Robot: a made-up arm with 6 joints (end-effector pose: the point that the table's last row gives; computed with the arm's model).
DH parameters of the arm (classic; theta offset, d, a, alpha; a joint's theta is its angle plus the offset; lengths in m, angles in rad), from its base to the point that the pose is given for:
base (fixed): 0 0.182 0.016 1.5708
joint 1: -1.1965 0 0.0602 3.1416
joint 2: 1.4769 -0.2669 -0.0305 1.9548
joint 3: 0 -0.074 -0.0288 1.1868
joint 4: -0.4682 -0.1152 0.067 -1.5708
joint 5: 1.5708 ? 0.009 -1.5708
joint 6: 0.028 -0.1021 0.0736 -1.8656
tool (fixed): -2.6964 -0.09 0 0
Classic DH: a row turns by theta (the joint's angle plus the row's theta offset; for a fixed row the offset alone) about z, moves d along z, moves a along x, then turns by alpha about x.
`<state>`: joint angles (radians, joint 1 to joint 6).
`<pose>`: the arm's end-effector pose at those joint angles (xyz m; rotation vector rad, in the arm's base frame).
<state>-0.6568 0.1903 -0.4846 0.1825 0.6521 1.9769</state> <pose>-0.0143 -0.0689 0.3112 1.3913 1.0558 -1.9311</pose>
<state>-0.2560 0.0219 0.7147 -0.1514 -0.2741 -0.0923</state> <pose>0.0196 0.0014 0.1478 0.2489 -0.0661 -1.4792</pose>
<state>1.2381 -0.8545 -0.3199 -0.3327 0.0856 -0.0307</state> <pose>0.1695 -0.0899 0.0043 0.8228 -1.8681 -0.7945</pose>
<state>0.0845 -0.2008 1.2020 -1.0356 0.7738 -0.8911</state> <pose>-0.0101 -0.0258 0.3044 -0.4099 0.7240 -1.8416</pose>
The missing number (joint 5, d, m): 0.041
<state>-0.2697 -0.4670 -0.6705 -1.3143 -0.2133 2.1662</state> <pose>-0.0207 -0.0466 0.3122 0.5485 1.5616 -2.1830</pose>
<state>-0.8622 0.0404 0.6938 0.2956 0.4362 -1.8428</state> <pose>-0.0578 -0.0987 0.1250 -2.1332 -0.0976 -0.9070</pose>
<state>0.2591 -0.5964 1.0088 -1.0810 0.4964 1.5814</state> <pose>-0.0996 -0.1346 0.3960 2.6826 0.8990 -1.3042</pose>
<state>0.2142 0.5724 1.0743 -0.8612 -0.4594 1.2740</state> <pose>0.1344 -0.0996 0.4094 1.8088 1.2582 -1.6717</pose>
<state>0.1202 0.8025 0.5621 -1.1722 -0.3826 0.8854</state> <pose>0.1957 -0.0587 0.3639 0.4742 1.8741 -1.8105</pose>
